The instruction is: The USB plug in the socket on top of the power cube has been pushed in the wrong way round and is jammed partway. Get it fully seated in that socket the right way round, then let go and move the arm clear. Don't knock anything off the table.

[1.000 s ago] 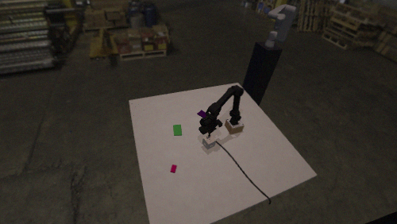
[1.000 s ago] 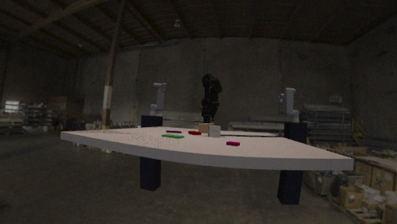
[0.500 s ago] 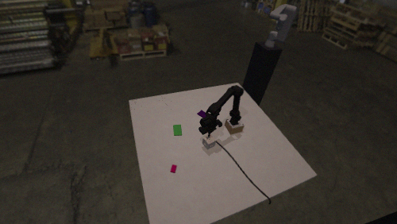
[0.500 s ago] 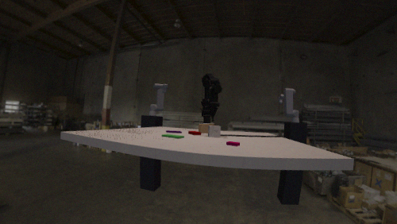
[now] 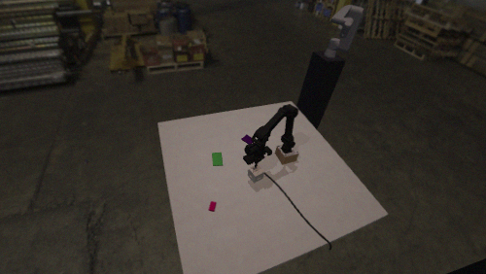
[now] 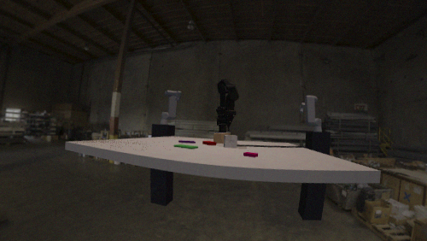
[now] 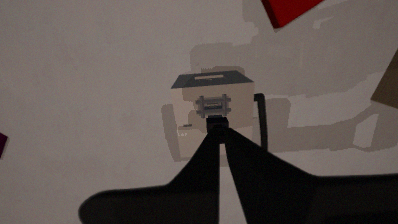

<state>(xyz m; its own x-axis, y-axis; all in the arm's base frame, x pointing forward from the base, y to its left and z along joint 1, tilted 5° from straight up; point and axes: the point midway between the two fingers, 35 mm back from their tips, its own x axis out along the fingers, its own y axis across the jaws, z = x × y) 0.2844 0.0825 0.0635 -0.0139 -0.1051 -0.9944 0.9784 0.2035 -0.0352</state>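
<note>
Now: the socket 60 mm below my gripper tip. Also, from my gripper tip: USB plug: 20 mm below; green block: 200 mm ahead, 210 mm to the right, 120 mm below; red block: 80 mm behind, 140 mm to the right, 120 mm below.
</note>
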